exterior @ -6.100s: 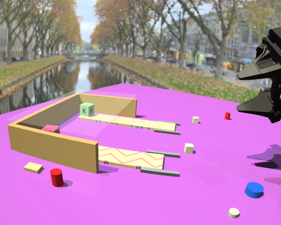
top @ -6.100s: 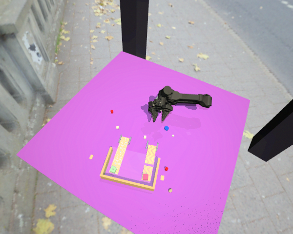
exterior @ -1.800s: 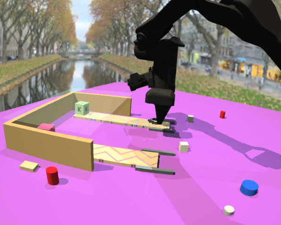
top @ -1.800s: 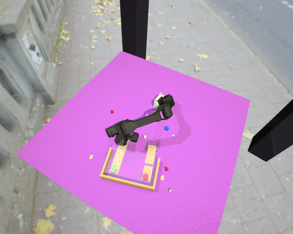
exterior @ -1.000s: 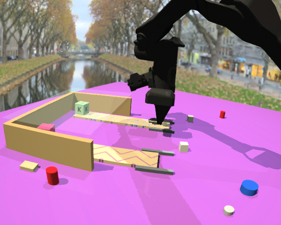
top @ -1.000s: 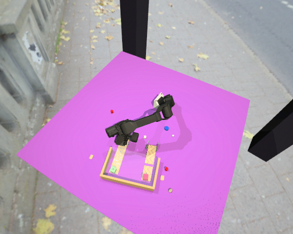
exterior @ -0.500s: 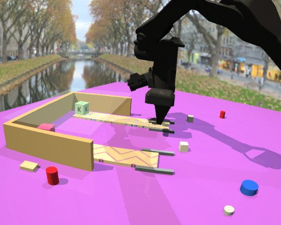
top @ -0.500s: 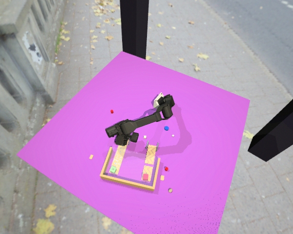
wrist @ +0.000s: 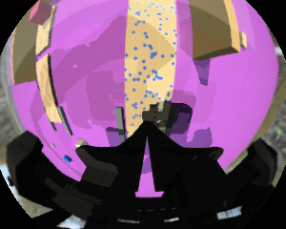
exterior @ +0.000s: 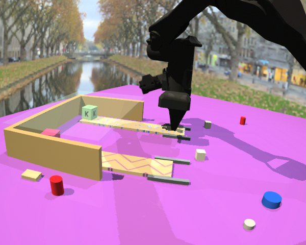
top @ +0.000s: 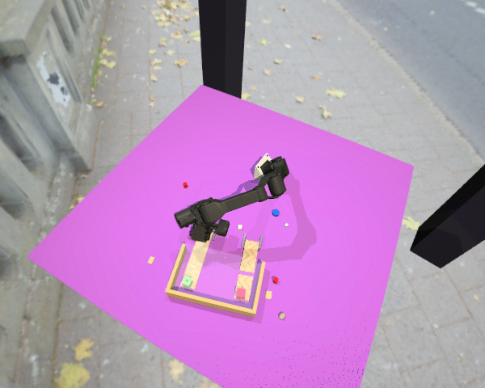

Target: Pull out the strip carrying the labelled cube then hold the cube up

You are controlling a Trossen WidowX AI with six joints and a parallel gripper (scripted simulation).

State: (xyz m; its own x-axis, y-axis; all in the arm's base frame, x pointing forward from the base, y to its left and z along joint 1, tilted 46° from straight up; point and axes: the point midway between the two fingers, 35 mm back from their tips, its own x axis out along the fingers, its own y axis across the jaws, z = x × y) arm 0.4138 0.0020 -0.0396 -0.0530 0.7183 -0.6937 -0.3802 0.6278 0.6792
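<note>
Now: gripper tip 200 mm short of the green cube marked k, 80 mm to the right of it and 20 mm below it. The rest, counted from my gripper tip: blue disc 260 mm behind, 180 mm to the left; tan tile 60 mm ahead, 350 mm to the left.
</note>
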